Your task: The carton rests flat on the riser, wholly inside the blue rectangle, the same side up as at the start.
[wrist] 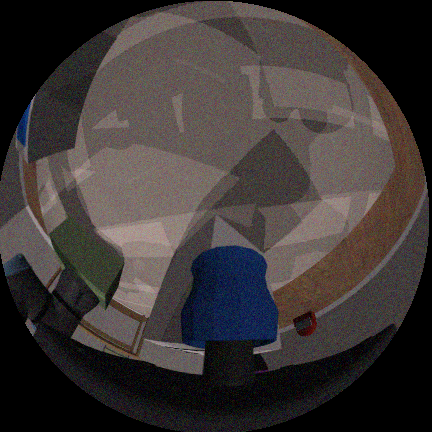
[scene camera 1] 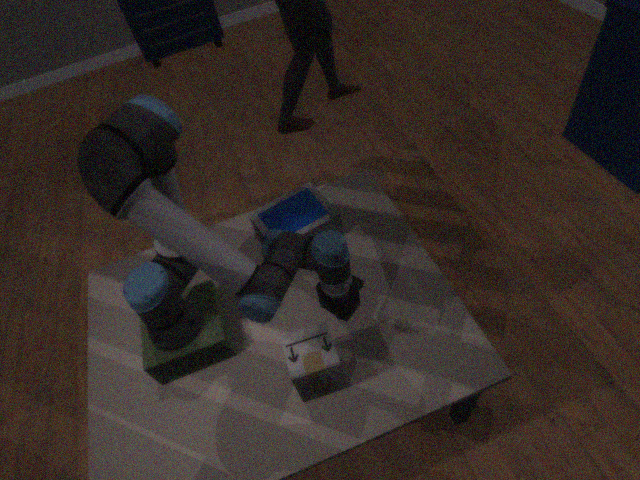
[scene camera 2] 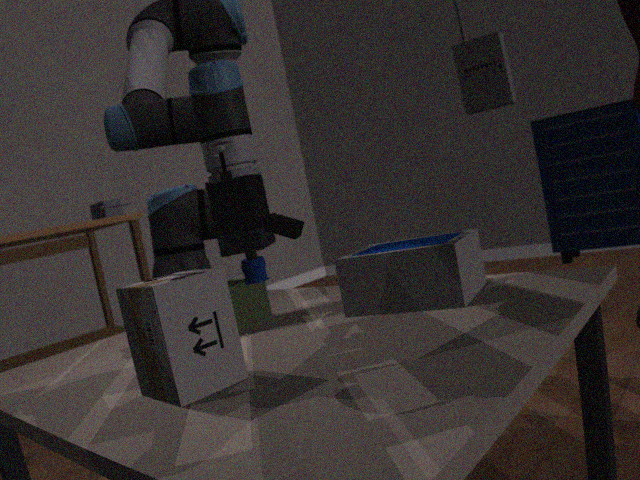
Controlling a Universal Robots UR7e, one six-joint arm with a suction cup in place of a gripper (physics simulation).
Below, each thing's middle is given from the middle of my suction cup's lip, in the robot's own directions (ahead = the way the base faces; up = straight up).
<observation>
The carton [wrist: 163, 327] is 120 mm behind my suction cup, 50 mm to the right of it and 70 mm below it. Round my suction cup: riser [scene camera 2: 445, 271]: 60 mm ahead, 430 mm to the left, 100 mm below.
</observation>
